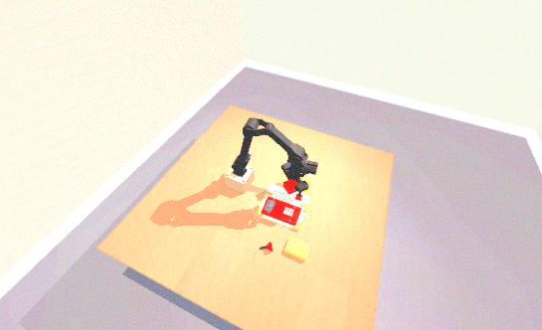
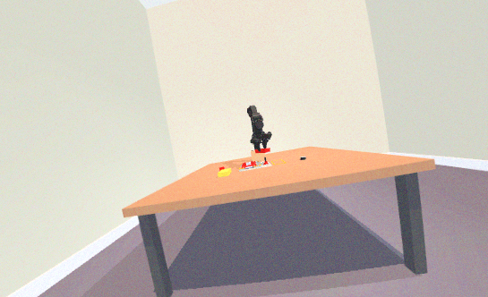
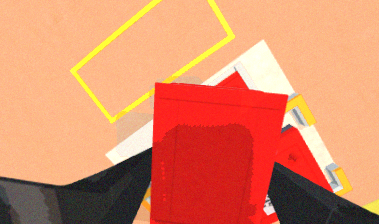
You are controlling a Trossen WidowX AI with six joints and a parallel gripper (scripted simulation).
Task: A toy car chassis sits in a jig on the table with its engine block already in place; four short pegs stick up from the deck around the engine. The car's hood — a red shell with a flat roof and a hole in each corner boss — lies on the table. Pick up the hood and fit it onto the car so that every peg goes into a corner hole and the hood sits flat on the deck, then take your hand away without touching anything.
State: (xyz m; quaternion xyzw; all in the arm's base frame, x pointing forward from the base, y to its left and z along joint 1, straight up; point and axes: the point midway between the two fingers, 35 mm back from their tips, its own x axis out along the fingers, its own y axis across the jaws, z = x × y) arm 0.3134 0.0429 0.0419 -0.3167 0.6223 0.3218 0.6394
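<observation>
The white jig board is 9 cm to the right of my gripper tip, 9 cm below it and 1 cm behind it. The rest, counted from my gripper tip: black-and-white wheel: 27 cm to the left, 10 cm below, 5 cm ahead; then yellow block: 28 cm to the right, 14 cm ahead, 9 cm below; then red hood: 1 cm above.
</observation>
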